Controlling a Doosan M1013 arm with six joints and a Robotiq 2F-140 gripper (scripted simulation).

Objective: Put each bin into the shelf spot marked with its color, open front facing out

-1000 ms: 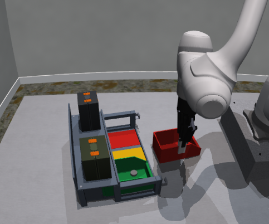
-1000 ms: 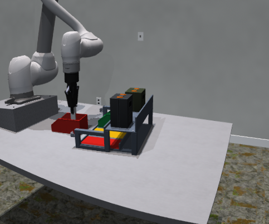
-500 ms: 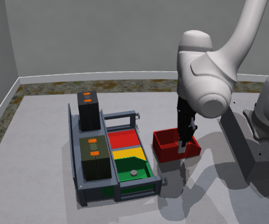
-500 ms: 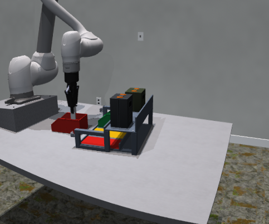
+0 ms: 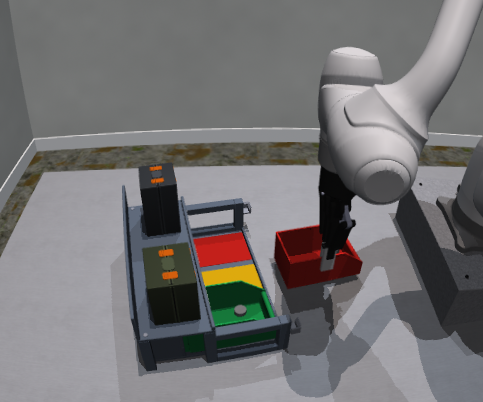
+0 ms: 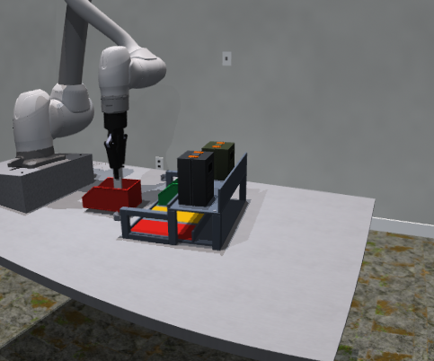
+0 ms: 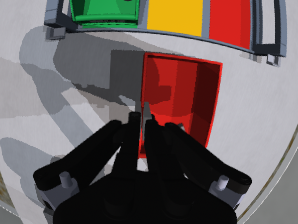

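Right now my hand is 10 mm short of the red bin, 50 mm to the left of it and 40 mm above it. From my hand the other things lie so: green bin 200 mm ahead, 120 mm to the left, 50 mm below.
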